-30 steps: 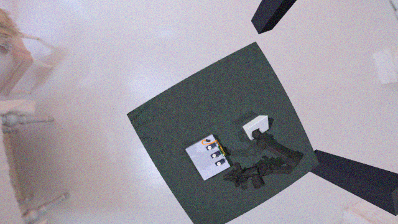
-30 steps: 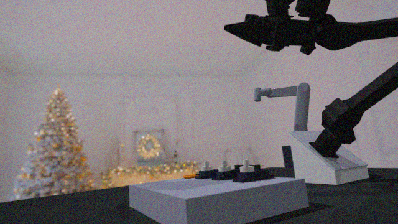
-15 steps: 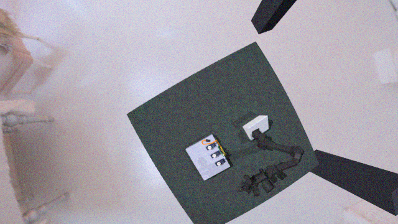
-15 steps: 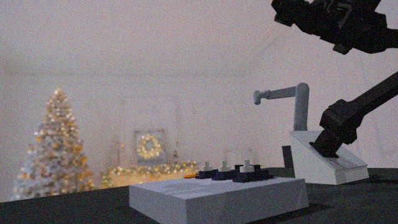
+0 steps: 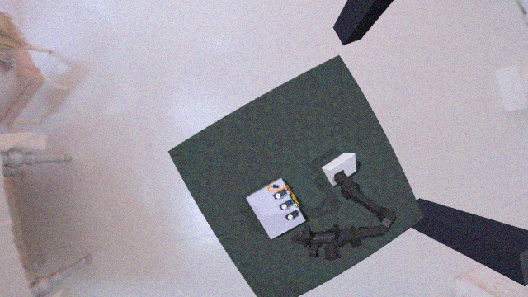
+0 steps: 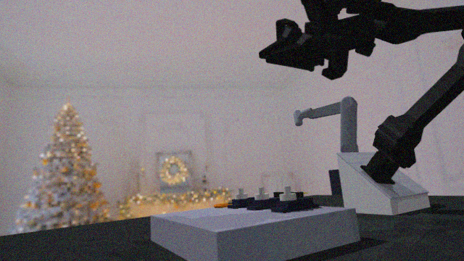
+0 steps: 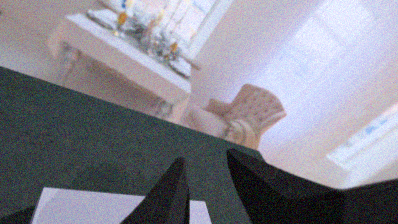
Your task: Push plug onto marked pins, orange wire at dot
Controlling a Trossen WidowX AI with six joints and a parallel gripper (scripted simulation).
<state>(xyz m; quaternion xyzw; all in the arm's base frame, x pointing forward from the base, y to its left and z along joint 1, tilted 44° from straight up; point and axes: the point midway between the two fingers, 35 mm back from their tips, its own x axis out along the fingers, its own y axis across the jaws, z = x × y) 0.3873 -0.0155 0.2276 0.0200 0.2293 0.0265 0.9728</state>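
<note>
Right now the red dot is 10 cm behind my gripper tip, 7 cm to the right of it and 23 cm below it. Round my gripper tip: holder (6 cm ahead, 9 cm to the right, 28 cm below).
</note>
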